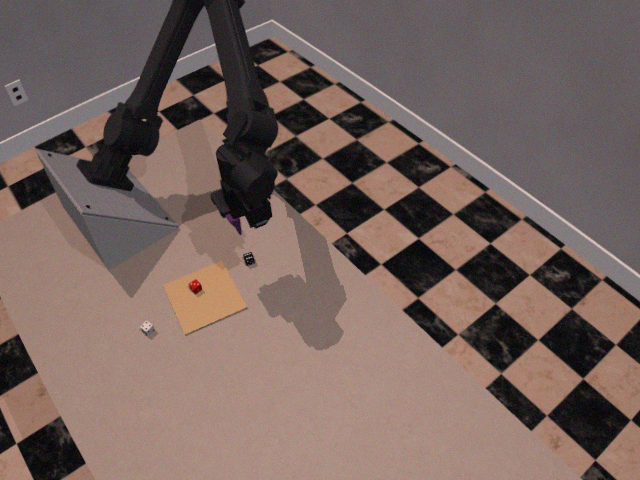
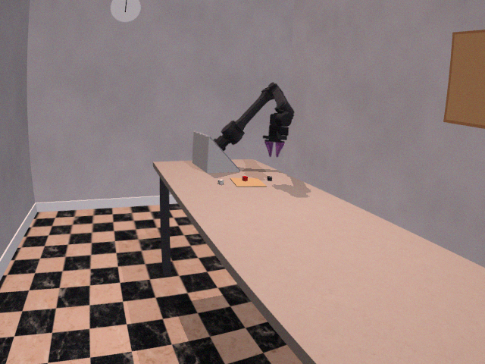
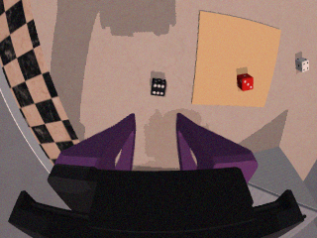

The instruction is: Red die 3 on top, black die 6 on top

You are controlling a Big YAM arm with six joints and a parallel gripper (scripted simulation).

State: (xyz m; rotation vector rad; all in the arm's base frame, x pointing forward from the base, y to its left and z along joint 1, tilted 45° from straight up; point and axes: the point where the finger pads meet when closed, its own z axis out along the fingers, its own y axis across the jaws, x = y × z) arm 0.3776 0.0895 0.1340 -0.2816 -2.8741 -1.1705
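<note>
My gripper is now 10 mm past the black die and 120 mm above it. Also, from my hand: orange mat 130 mm to the right, 130 mm below; then white die 270 mm to the right, 120 mm below; then red die 20 mm behind, 130 mm to the right, 120 mm below.
</note>
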